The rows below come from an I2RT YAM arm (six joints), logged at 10 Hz.
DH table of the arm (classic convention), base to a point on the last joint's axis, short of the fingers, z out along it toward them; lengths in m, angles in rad. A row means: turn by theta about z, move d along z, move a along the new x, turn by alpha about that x. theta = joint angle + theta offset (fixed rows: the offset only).
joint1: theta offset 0  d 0.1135  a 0.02  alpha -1.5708
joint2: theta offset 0  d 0  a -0.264  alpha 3.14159
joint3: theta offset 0.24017  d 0  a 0.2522  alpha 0
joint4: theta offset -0.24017  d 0  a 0.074  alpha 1.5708
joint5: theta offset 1.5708  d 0  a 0  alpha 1.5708
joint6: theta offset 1.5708  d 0.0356  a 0  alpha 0
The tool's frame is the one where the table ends.
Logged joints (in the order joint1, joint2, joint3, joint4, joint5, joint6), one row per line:
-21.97 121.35 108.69 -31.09 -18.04 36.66
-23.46 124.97 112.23 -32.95 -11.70 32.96
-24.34 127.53 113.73 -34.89 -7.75 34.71
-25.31 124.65 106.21 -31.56 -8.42 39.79
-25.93 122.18 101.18 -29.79 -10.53 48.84
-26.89 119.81 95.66 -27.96 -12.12 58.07
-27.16 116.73 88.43 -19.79 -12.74 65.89
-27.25 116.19 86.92 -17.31 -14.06 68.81
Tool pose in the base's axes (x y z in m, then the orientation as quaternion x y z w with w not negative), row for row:
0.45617 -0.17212 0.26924 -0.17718 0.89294 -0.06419 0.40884
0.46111 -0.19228 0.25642 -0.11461 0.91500 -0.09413 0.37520
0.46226 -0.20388 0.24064 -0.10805 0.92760 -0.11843 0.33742
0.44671 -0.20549 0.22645 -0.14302 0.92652 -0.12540 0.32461
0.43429 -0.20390 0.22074 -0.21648 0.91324 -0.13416 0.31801
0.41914 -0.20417 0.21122 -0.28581 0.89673 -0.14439 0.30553
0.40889 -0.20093 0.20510 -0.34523 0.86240 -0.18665 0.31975
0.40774 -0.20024 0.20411 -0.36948 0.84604 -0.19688 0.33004
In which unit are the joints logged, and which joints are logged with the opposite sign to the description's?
The joints are logged in degrees. Opposite sign: joint6.
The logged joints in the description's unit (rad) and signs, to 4 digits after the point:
-0.3834 2.1180 1.8970 -0.5426 -0.3149 -0.6398
-0.4095 2.1811 1.9588 -0.5751 -0.2042 -0.5753
-0.4248 2.2258 1.9850 -0.6089 -0.1353 -0.6058
-0.4417 2.1756 1.8537 -0.5508 -0.1470 -0.6945
-0.4526 2.1324 1.7659 -0.5199 -0.1838 -0.8524
-0.4693 2.0911 1.6696 -0.4880 -0.2115 -1.0135
-0.4740 2.0373 1.5434 -0.3454 -0.2224 -1.1500
-0.4756 2.0279 1.5170 -0.3021 -0.2454 -1.2010

